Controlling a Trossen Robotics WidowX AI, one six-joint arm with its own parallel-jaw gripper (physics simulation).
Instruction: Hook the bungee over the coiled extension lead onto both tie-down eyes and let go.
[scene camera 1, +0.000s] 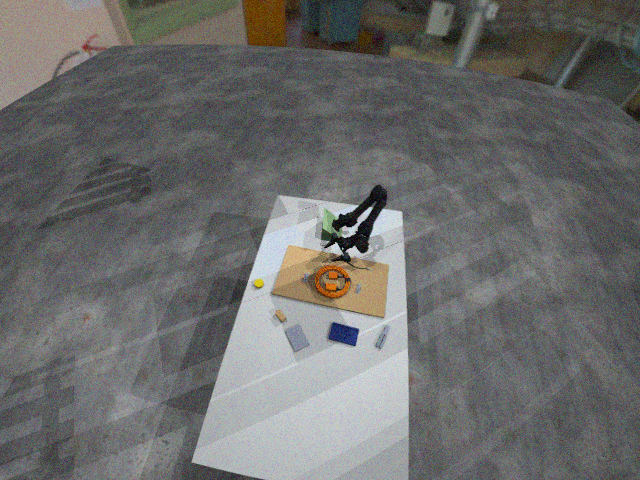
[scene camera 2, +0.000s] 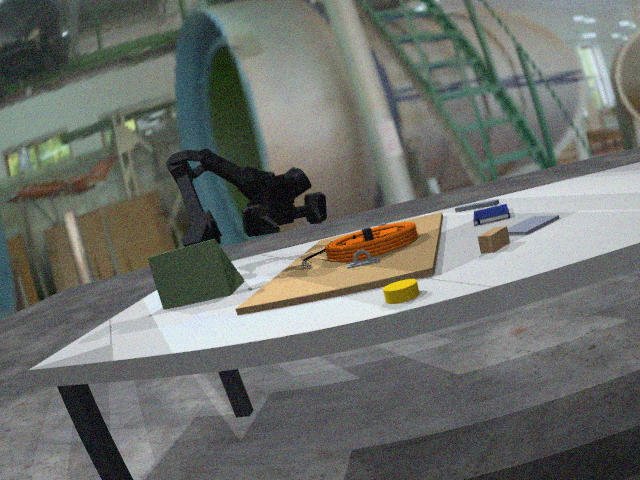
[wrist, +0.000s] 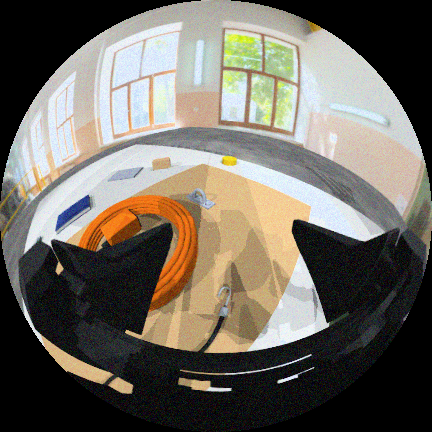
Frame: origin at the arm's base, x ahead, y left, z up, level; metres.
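Where they show: gripper, fingertip midpoint: (scene camera 1: 327, 254) (scene camera 2: 300, 225) (wrist: 234, 227); arm's base, link origin: (scene camera 1: 335, 225) (scene camera 2: 198, 274).
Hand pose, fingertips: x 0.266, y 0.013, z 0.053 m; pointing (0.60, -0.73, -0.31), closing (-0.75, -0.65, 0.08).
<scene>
Things, the pixels of their top centre, and the offset from my fingertips. Level surfaces: height alone.
- orange coiled extension lead, top centre: (wrist: 123, 234) (scene camera 2: 370, 233) (scene camera 1: 332, 279) dx +0.120, dy +0.063, dz -0.056 m
- wooden board, surface height: dz -0.087 m
- tie-down eye, top centre: (scene camera 2: 360, 249) (wrist: 198, 188) (scene camera 1: 306, 275) dx +0.134, dy -0.087, dz -0.060 m
- black bungee, top centre: (wrist: 150, 370) (scene camera 2: 317, 251) dx -0.029, dy +0.139, dz -0.080 m
- yellow disc, top centre: (scene camera 2: 400, 284) (wrist: 229, 157) (scene camera 1: 258, 282) dx +0.247, dy -0.330, dz -0.080 m
- small wooden block, top centre: (scene camera 2: 492, 231) (wrist: 160, 158) (scene camera 1: 280, 314) dx +0.392, dy -0.145, dz -0.069 m
- grey plate, top centre: (scene camera 2: 529, 223) (wrist: 124, 172) (scene camera 1: 297, 337) dx +0.471, dy -0.028, dz -0.093 m
- blue box, top centre: (scene camera 2: 490, 211) (wrist: 71, 210) (scene camera 1: 344, 333) dx +0.387, dy +0.194, dz -0.087 m
- grey bar, top centre: (scene camera 2: 476, 203) (scene camera 1: 383, 336) dx +0.345, dy +0.395, dz -0.087 m
An orange coiled extension lead (scene camera 1: 318, 283) (scene camera 2: 372, 249) (wrist: 188, 245) lies on a wooden board (scene camera 1: 292, 289) (scene camera 2: 315, 287) (wrist: 270, 195). One tie-down eye (scene camera 1: 305, 277) (scene camera 2: 363, 259) (wrist: 201, 198) stands on one side of the coil, the other eye (scene camera 1: 357, 288) on the opposite side; this other eye does not show in the wrist view. The black bungee (scene camera 1: 360, 267) (scene camera 2: 316, 254) (wrist: 216, 330) lies loose on the board beside the coil, its metal hook end below the fingers in the wrist view. My gripper (scene camera 1: 328, 253) (scene camera 2: 294, 221) (wrist: 234, 227) is open and empty, above the board's edge over the hook end.
A green wedge-shaped block (scene camera 1: 327, 223) (scene camera 2: 193, 273) stands near the arm. A yellow disc (scene camera 1: 258, 283) (scene camera 2: 401, 291) (wrist: 229, 160), a small wooden block (scene camera 1: 280, 315) (scene camera 2: 493, 239) (wrist: 161, 163), a grey plate (scene camera 1: 297, 337), a blue box (scene camera 1: 343, 333) and a grey bar (scene camera 1: 382, 336) lie around the board.
</scene>
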